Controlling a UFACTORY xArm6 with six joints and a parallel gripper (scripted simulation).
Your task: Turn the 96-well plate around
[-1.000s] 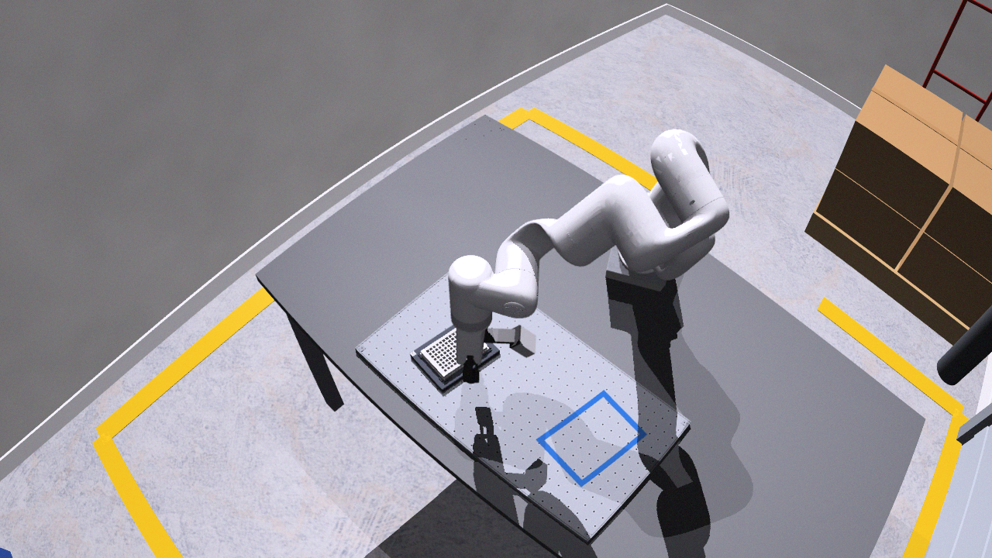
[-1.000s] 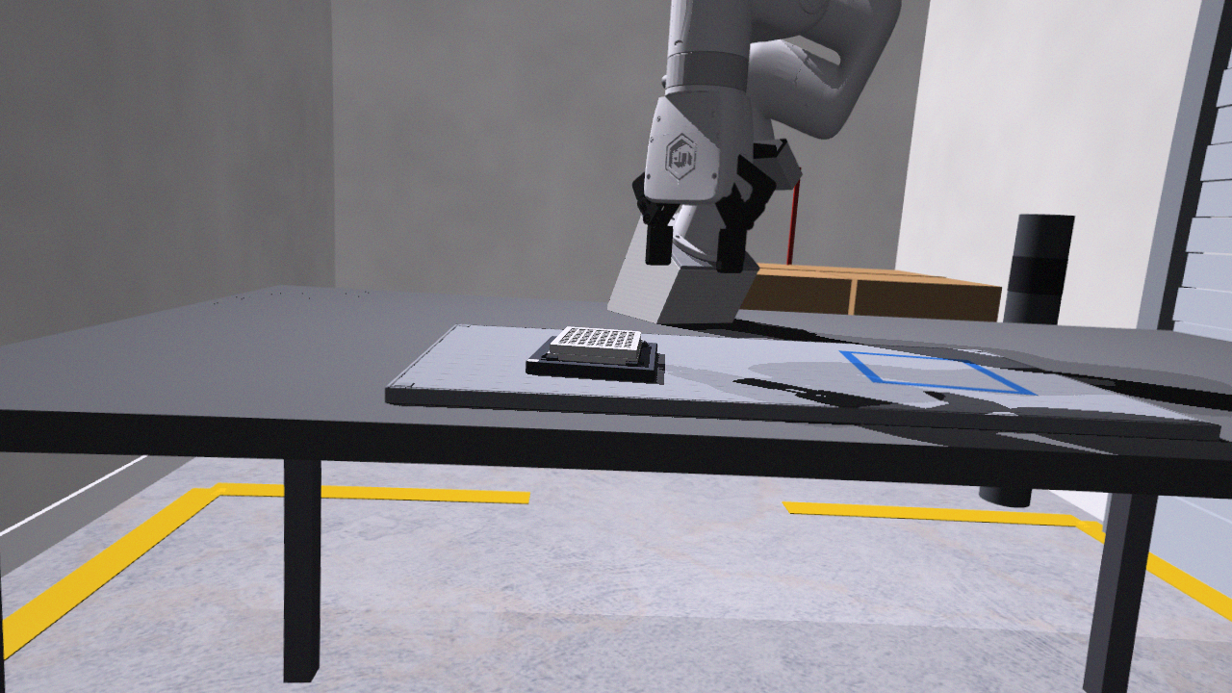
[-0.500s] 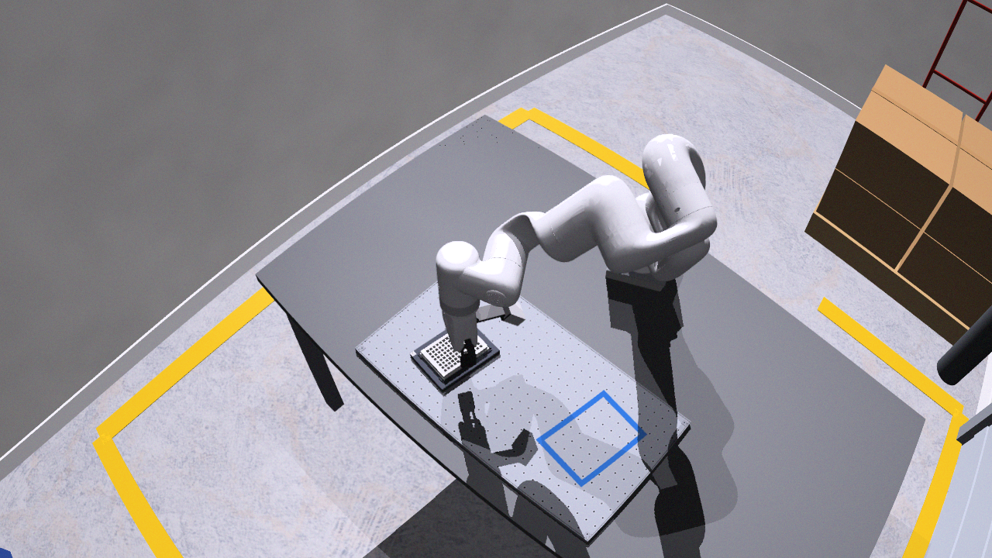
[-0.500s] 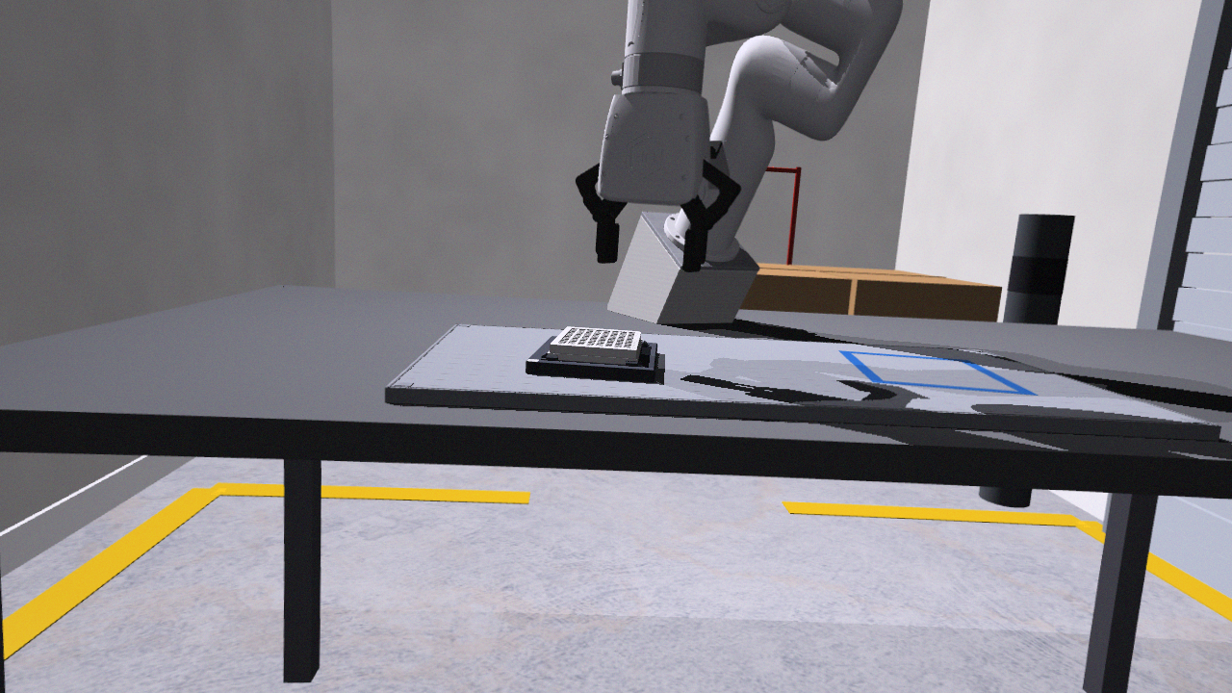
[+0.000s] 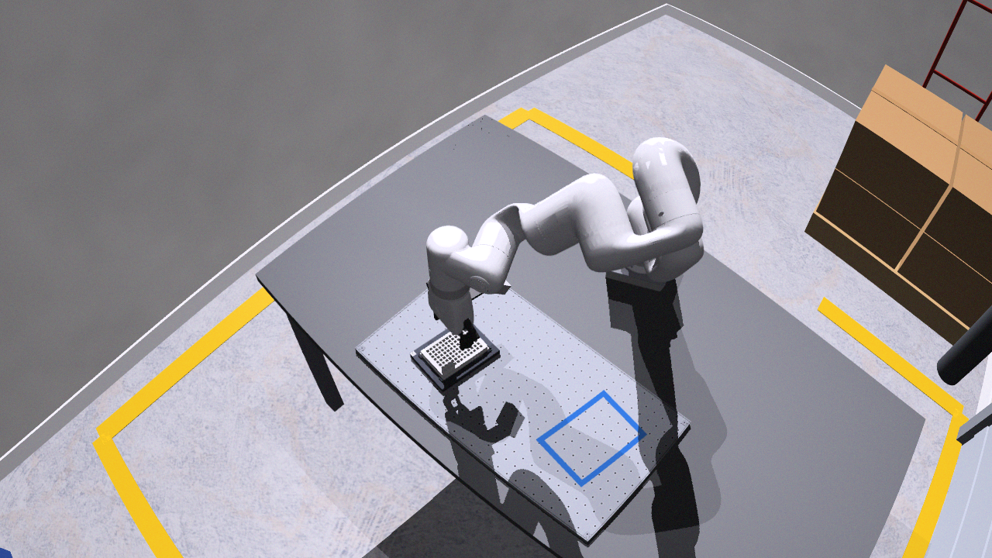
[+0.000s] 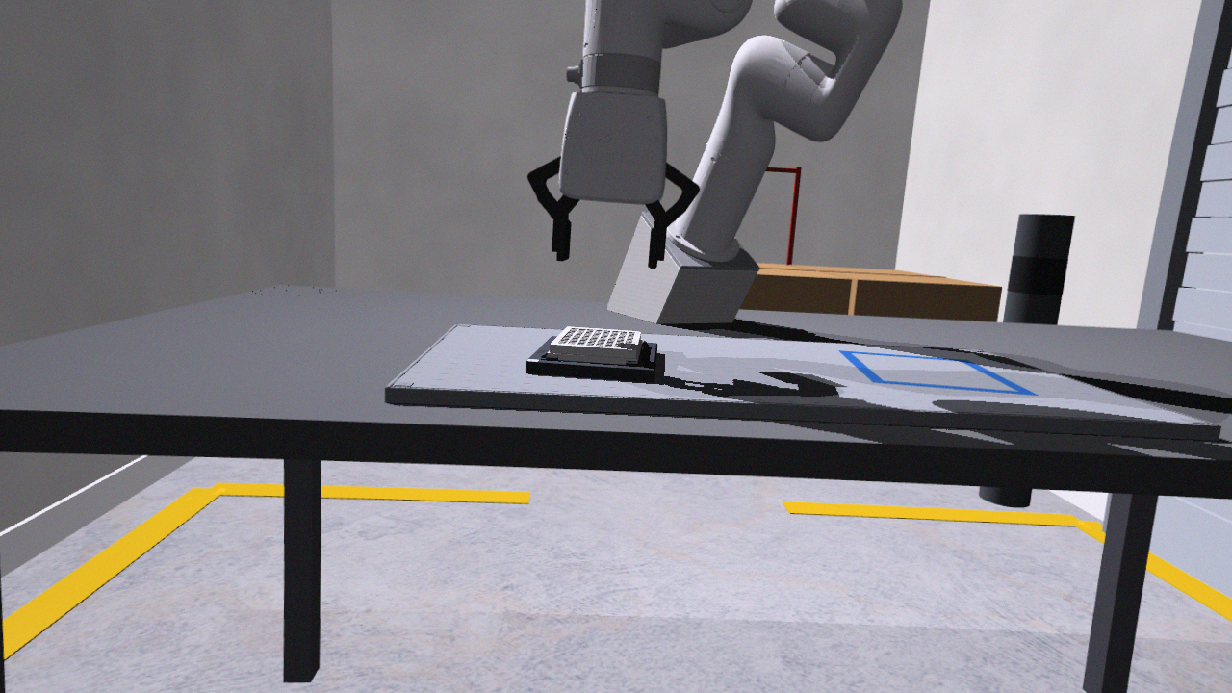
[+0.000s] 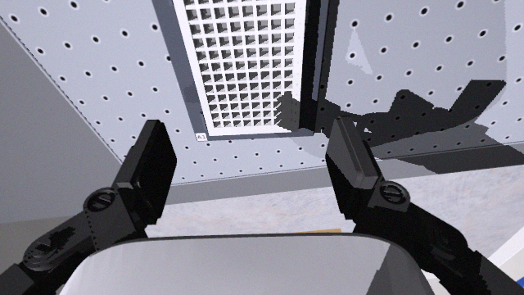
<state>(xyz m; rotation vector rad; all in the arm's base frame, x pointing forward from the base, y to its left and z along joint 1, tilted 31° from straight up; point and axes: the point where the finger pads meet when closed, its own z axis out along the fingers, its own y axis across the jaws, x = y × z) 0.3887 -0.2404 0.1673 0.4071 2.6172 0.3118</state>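
Now: the white 96-well plate 9 cm below my hand. From my hand the other things lie so: A1 label: 6 cm ahead, 7 cm to the right, 10 cm below; then plate nest N1: 10 cm below.
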